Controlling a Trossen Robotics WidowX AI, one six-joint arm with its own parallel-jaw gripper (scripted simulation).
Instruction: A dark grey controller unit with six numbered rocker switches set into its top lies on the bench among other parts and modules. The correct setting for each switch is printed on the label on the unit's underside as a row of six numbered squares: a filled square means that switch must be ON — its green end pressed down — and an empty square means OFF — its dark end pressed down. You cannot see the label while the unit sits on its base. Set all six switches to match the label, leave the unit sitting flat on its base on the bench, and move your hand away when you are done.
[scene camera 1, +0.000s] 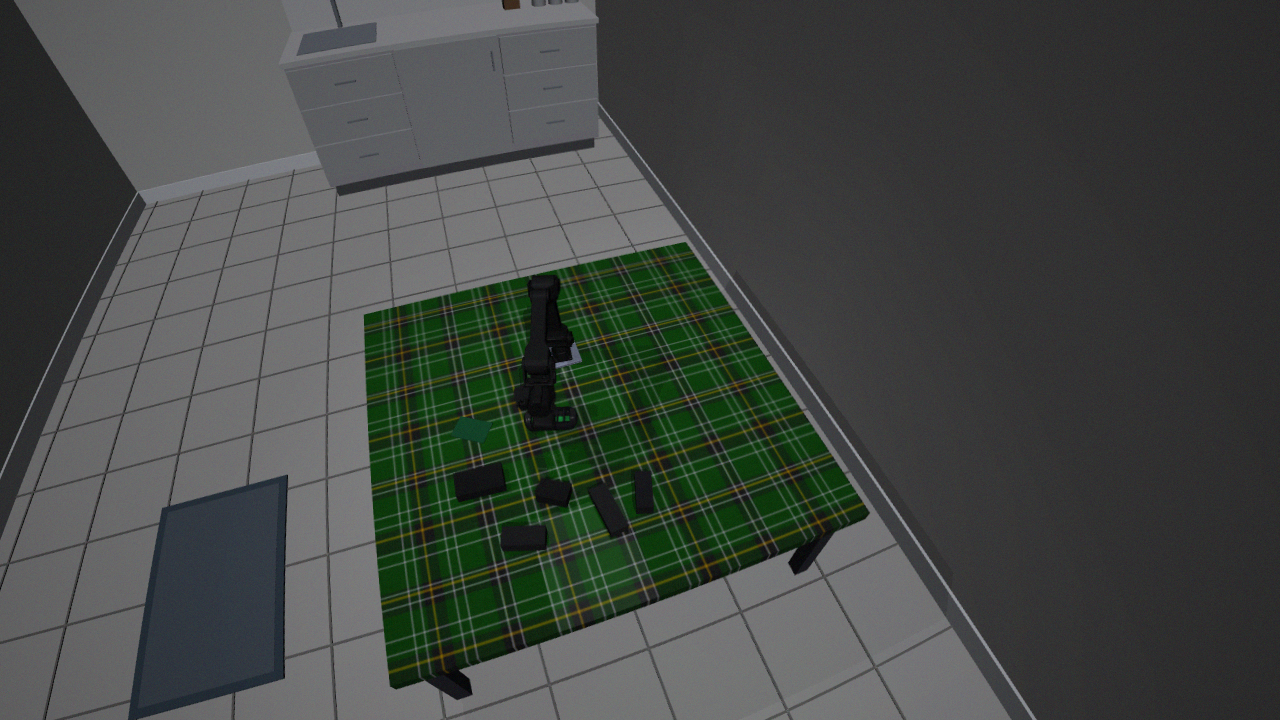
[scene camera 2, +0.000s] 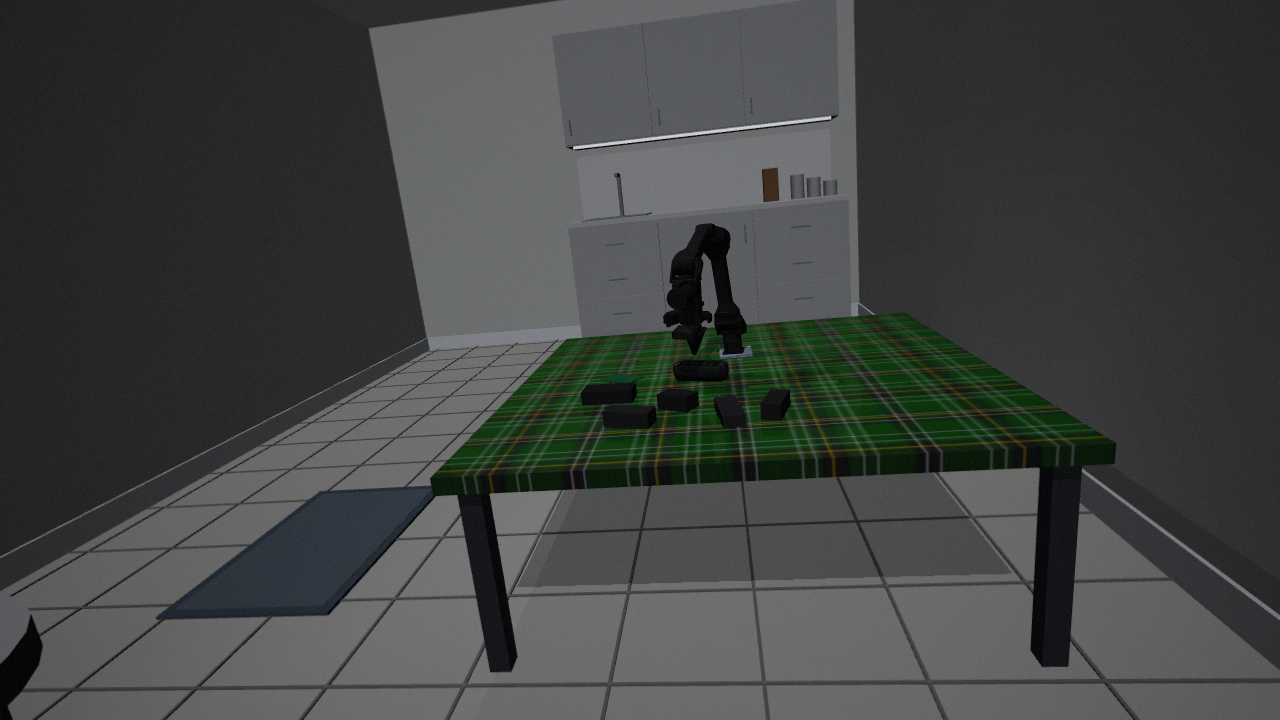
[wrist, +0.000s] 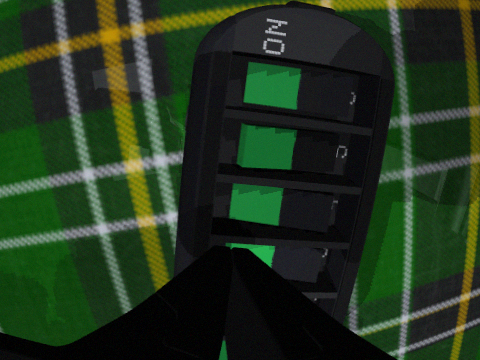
My gripper (scene camera 2: 694, 354) is shut, with nothing in its grasp. I also see a small green board (scene camera 1: 471, 429) and a block (scene camera 1: 487, 480).
The block also shows in scene camera 2 (scene camera 2: 616, 393). My gripper is seen too in scene camera 1 (scene camera 1: 546, 415) and in the wrist view (wrist: 228, 264). The wrist view misses the small green board: it is out of frame. The wrist view does not show the block: it is out of frame.
